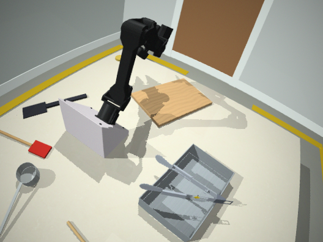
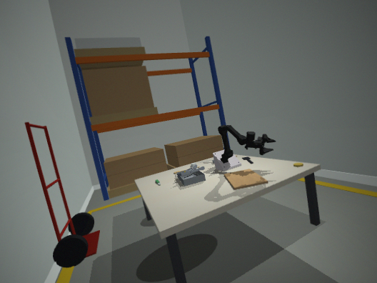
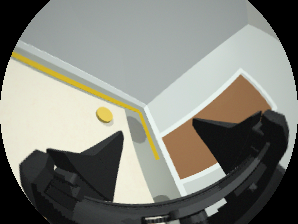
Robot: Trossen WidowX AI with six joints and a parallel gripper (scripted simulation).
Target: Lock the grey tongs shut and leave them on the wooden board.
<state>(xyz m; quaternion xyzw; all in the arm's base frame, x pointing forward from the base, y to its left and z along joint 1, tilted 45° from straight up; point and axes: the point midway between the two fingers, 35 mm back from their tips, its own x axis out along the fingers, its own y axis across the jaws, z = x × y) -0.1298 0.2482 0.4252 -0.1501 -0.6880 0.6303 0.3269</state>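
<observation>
Right now the roasting tin is 54 cm to the right of my gripper tip, 54 cm ahead of it and 18 cm below it. Round my gripper tip: yellow disc (20 cm below, 19 cm behind, 5 cm to the left); then black spatula (52 cm to the right, 21 cm below, 17 cm behind); then wooden board (27 cm ahead, 20 cm below, 11 cm to the right).
</observation>
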